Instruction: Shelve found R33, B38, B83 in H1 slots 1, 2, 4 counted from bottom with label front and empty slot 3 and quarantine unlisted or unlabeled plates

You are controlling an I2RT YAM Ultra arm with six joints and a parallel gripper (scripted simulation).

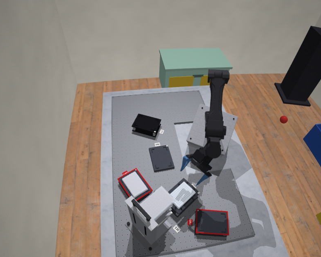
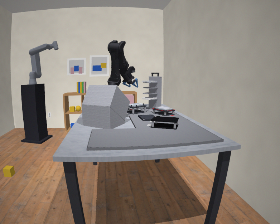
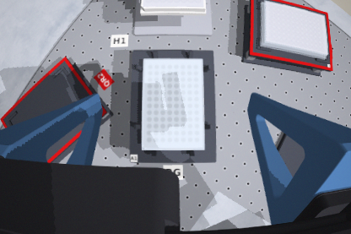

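Now: hand 20 mm short of the regrip nest RG, 20 mm to the right of it and 180 mm above it. The rest, counted from my hand: RG label: 50 mm behind, 60 mm to the right, 230 mm below; then quarantine nest QR2: 140 mm behind, 140 mm to the left, 200 mm below; then white 96-well plate: 140 mm ahead, 150 mm to the left, 120 mm below.
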